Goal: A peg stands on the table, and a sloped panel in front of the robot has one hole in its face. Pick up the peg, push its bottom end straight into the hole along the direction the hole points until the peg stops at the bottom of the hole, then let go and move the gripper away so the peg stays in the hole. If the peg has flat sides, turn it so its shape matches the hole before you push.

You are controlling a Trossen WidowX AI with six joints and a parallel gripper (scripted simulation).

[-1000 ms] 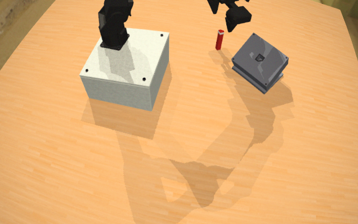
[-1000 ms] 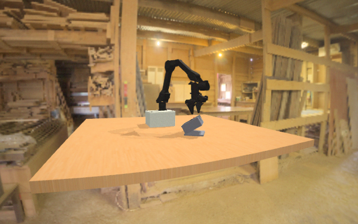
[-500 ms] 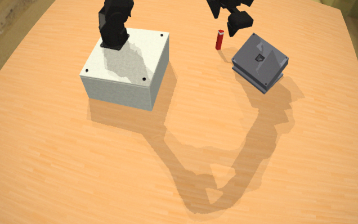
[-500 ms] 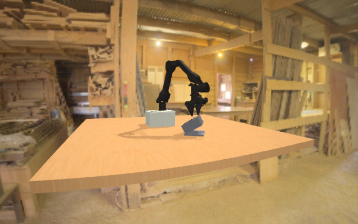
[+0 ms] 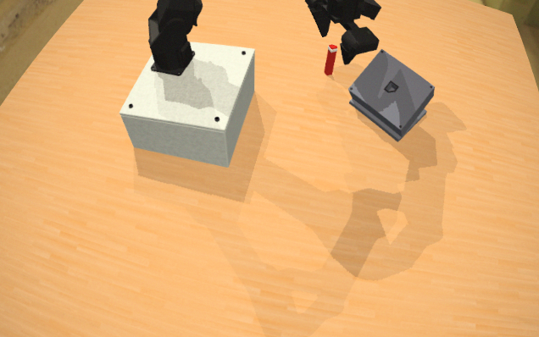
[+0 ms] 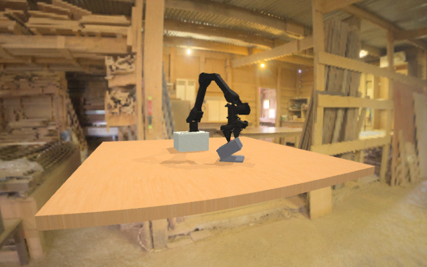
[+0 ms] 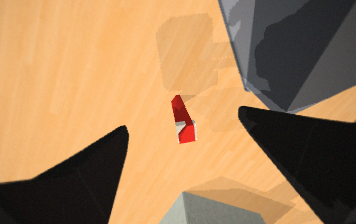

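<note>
The red peg lies 1 cm below my gripper tip. Also, from my gripper tip: grey foot plate (14 cm ahead, 5 cm to the right, 6 cm below); then grey sloped panel (13 cm ahead, 6 cm to the right, 1 cm below).
</note>
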